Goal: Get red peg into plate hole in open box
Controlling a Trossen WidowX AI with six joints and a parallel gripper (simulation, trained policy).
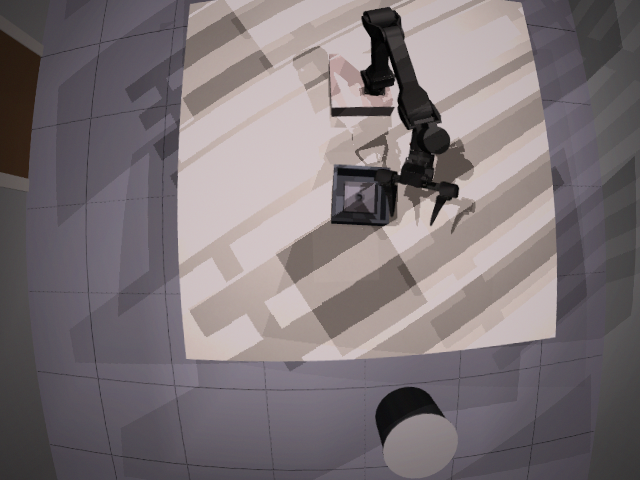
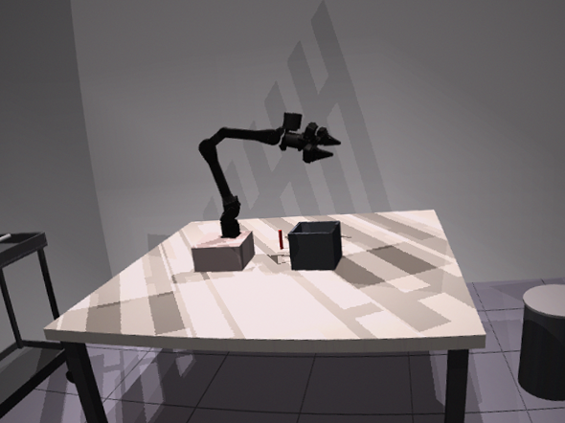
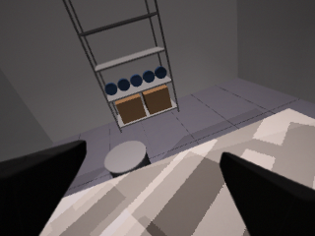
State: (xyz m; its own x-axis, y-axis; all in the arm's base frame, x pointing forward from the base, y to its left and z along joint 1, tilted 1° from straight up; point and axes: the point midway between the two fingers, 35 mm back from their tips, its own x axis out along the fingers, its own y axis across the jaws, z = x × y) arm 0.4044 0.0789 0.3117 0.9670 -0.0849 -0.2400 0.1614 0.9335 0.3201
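The red peg lies 37 cm below my gripper tip, 28 cm behind it and 7 cm to the left of it. Round my gripper tip: pale plate (36 cm below, 10 cm to the right, 9 cm behind).
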